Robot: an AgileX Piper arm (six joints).
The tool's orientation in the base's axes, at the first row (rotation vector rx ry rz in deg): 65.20, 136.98, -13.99
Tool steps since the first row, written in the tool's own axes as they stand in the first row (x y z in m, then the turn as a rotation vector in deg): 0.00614, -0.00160, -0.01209, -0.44, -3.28, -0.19; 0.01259, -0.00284, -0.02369, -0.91, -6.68, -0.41; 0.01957, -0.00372, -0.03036, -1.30, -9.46, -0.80; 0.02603, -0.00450, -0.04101, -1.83, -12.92, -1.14; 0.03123, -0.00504, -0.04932, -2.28, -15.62, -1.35; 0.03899, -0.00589, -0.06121, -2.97, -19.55, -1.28; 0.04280, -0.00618, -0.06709, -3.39, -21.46, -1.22; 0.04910, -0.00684, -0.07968, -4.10, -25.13, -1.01; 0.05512, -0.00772, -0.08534, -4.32, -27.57, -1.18
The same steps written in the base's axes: -0.00870, 0.00746, 0.00743, -2.35, -2.33, 0.24; -0.01711, 0.01518, 0.01430, -4.78, -4.74, 0.52; -0.02385, 0.02175, 0.01663, -6.84, -6.65, 0.93; -0.03160, 0.02944, 0.02269, -9.33, -9.10, 1.34; -0.03767, 0.03559, 0.02734, -11.23, -11.06, 1.62; -0.04660, 0.04456, 0.03383, -13.85, -14.06, 1.73; -0.05090, 0.04906, 0.03706, -15.07, -15.59, 1.81; -0.05913, 0.05740, 0.04489, -17.44, -18.49, 1.81; -0.06500, 0.06295, 0.04682, -19.25, -20.14, 1.97
